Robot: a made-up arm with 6 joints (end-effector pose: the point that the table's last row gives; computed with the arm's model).
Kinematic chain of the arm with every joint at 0, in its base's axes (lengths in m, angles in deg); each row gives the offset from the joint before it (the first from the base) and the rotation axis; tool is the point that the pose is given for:
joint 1: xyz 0 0 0.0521 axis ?
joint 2: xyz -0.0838 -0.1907 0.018 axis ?
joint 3: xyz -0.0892 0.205 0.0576 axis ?
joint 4: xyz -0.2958 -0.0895 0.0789 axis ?
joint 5: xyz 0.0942 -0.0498 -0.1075 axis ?
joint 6: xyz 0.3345 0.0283 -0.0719 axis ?
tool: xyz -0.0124 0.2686 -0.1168
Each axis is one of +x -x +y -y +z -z.
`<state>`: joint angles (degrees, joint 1 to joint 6).
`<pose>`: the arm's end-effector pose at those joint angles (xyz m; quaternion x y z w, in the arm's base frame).
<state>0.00 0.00 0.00 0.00 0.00 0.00</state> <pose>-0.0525 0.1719 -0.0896 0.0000 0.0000 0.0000 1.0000</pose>
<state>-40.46 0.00 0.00 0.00 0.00 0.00</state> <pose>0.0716 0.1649 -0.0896 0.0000 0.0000 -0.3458 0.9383</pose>
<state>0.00 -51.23 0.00 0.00 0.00 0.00</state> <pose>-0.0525 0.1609 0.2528 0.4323 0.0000 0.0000 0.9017</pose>
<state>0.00 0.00 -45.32 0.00 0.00 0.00</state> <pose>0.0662 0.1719 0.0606 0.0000 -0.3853 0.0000 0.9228</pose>
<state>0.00 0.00 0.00 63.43 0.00 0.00</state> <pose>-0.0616 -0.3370 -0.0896 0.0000 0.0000 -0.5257 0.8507</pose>
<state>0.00 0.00 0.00 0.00 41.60 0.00</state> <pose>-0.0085 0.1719 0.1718 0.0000 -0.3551 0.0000 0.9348</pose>
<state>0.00 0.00 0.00 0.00 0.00 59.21</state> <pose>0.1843 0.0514 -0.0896 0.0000 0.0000 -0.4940 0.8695</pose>
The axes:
joint 1: +z
joint 2: -x
joint 3: +y
joint 4: -z
joint 5: -y
joint 6: -z

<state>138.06 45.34 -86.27 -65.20 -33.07 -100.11</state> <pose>0.1124 0.1844 -0.1320 0.6013 0.4639 -0.2581 0.5972</pose>
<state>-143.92 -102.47 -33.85 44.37 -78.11 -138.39</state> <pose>0.4950 0.0988 0.1489 -0.4332 -0.8408 0.1254 0.2994</pose>
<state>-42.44 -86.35 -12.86 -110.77 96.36 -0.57</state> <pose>-0.8881 0.2745 0.3420 -0.3034 0.9341 -0.1705 0.0794</pose>
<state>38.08 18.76 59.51 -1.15 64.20 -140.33</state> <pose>0.0897 -0.2930 0.1435 -0.1275 0.0951 0.9873 0.0024</pose>
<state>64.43 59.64 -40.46 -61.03 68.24 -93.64</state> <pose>-0.0556 -0.2308 -0.2509 0.2306 0.3142 -0.6347 0.6672</pose>
